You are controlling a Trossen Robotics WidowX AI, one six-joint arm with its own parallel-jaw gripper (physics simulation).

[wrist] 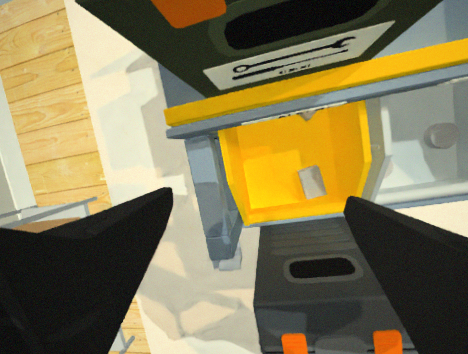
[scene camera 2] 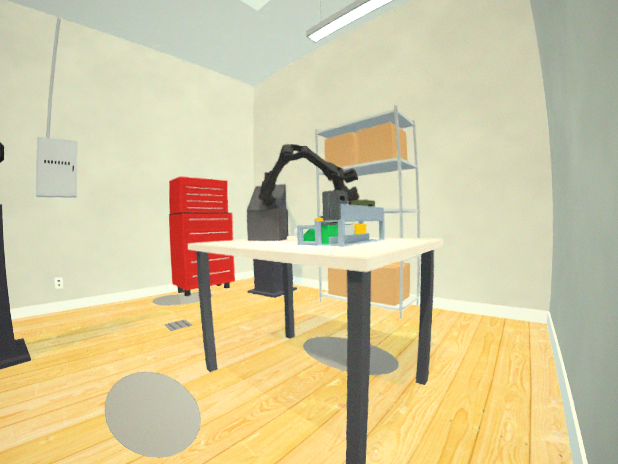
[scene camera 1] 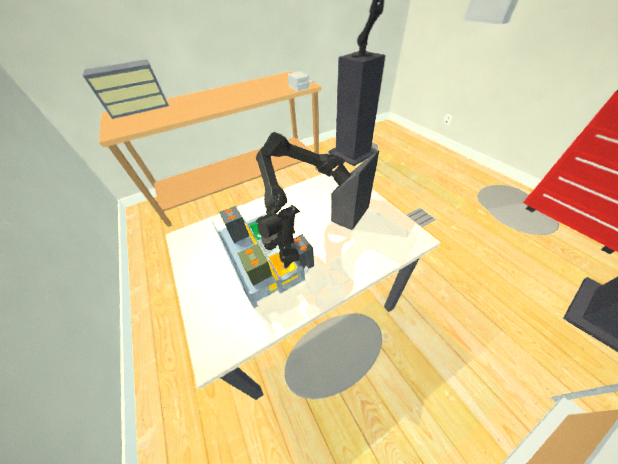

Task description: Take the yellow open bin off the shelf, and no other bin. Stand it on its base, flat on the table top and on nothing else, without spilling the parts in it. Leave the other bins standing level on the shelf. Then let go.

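Where they show: gripper, between the fingertips: (wrist: 259, 200); arm's base, origin of its link: (scene camera 2: 269, 201) (scene camera 1: 345, 179).
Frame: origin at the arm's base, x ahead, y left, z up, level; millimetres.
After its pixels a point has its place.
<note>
The yellow open bin (scene camera 1: 282, 266) (scene camera 2: 360, 229) @(x 520, y 63, z -169 mm) (wrist: 270, 180) @(x 425, y 102, z -216 mm) stands level on the lower deck of the blue-grey shelf (scene camera 2: 362, 213) @(x 589, y -87, z -96 mm) (wrist: 205, 185) @(x 450, y 147, z -140 mm), at one end. A grey block (wrist: 312, 181) @(x 414, y 62, z -201 mm) lies in it, and part of another grey piece shows under the upper deck's edge. My gripper (scene camera 1: 288, 261) @(x 439, y 105, z -92 mm) (wrist: 259, 200) @(x 439, y 105, z -92 mm) is open and empty, above the bin's open front. In the wrist view its fingertips appear wide of the bin on both sides. A clear bin (wrist: 420, 165) @(x 395, y -42, z -216 mm) stands beside the yellow one. The green bin (scene camera 1: 256, 230) @(x 406, y -190, z -192 mm) (scene camera 2: 330, 233) @(x 485, y -188, z -177 mm) stands towards the other end.
A dark case (scene camera 1: 305, 254) @(x 354, y 134, z -110 mm) (wrist: 310, 290) @(x 375, y 95, z -104 mm) with orange latches stands on the table (scene camera 1: 200, 320) @(x 798, y 36, z -225 mm) (scene camera 2: 280, 254) @(x 439, y -463, z -234 mm) close in front of the yellow bin. An olive case (scene camera 1: 256, 267) @(x 547, y 112, z -30 mm) (wrist: 185, 55) @(x 502, y 109, z -61 mm) and another dark case (scene camera 1: 236, 227) @(x 505, y -121, z -44 mm) (scene camera 2: 334, 205) @(x 517, y -207, z -64 mm) stand on the shelf's upper deck, which overhangs the bin's back.
</note>
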